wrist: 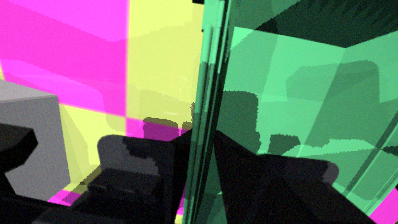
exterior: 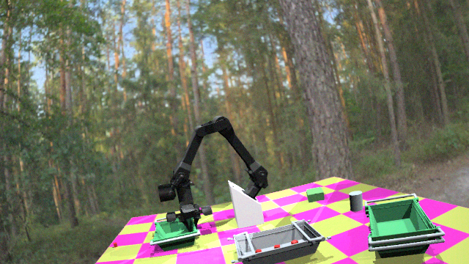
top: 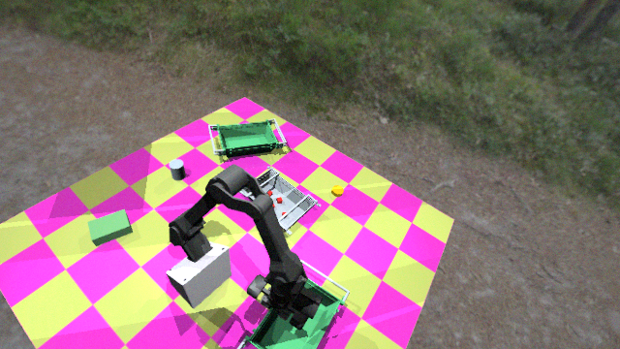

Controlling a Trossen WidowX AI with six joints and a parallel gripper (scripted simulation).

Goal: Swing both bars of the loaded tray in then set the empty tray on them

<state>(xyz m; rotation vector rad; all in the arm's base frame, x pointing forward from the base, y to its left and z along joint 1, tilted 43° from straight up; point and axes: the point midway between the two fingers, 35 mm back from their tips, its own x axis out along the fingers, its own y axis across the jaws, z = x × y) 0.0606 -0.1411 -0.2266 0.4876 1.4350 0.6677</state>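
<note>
Right now the green tray is 7 cm to the right of my gripper tip, 3 cm above it and 1 cm ahead of it. The rest, counted from my gripper tip: green block: 60 cm to the left, 19 cm behind; grey cylinder: 66 cm to the left, 13 cm ahead, 2 cm above; yellow object: 55 cm ahead, 14 cm to the left, 1 cm below.
</note>
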